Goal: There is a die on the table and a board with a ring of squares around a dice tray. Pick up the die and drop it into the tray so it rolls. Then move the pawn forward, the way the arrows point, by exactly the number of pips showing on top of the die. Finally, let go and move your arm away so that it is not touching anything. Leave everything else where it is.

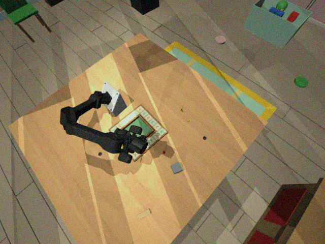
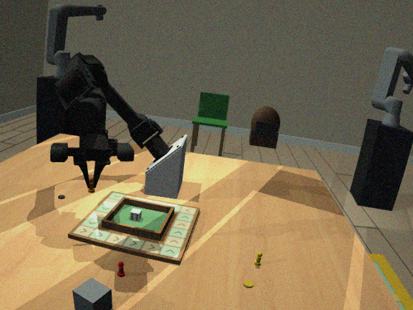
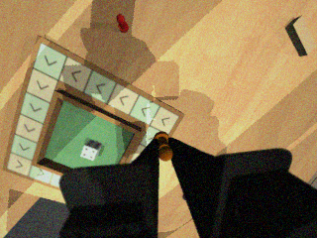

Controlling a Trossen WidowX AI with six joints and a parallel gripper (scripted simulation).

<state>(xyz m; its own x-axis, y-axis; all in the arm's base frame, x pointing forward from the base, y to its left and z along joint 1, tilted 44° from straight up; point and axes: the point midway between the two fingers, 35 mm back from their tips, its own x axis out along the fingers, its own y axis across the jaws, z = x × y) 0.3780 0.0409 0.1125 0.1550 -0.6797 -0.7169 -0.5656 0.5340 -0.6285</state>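
Now: gripper tip 10 cm short of the red pawn, 12 cm to the right of it and 12 cm above it. The rest, counted from my gripper tip: green tray: 12 cm behind, 8 cm to the left, 13 cm below; orange pawn: 1 cm above; white die: 12 cm behind, 7 cm to the left, 11 cm below.
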